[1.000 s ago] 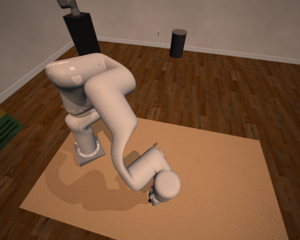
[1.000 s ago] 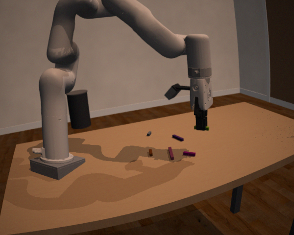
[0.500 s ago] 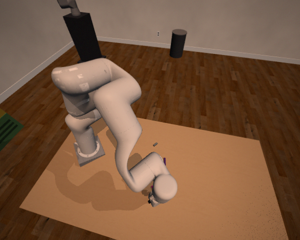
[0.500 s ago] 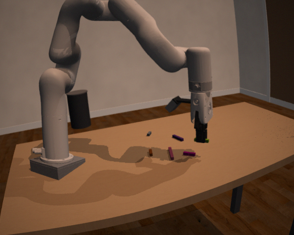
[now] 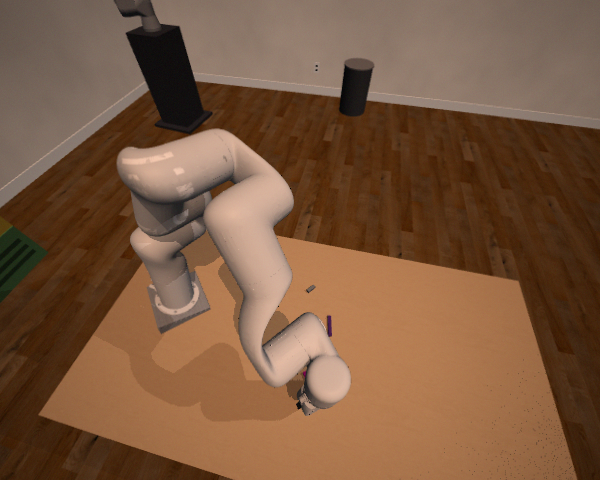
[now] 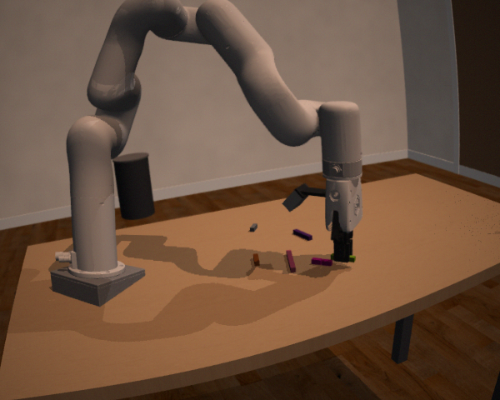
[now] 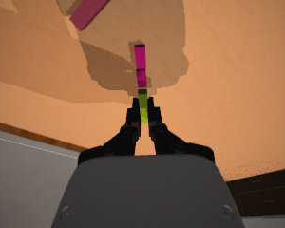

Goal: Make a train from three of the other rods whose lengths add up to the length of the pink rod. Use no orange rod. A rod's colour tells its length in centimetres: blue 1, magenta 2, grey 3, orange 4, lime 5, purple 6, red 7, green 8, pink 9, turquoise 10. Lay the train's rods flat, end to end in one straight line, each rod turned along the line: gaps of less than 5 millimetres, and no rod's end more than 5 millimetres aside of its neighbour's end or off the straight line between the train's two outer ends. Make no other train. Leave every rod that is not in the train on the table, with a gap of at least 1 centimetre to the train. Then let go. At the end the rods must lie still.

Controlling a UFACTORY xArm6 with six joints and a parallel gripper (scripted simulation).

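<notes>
Now: the lime rod 20 mm below my hand. Also, from my hand: purple rod (20 mm behind, 190 mm to the left, 30 mm below); orange rod (150 mm behind, 100 mm to the left, 30 mm below); pink rod (90 mm behind, 60 mm to the left, 30 mm below).
</notes>
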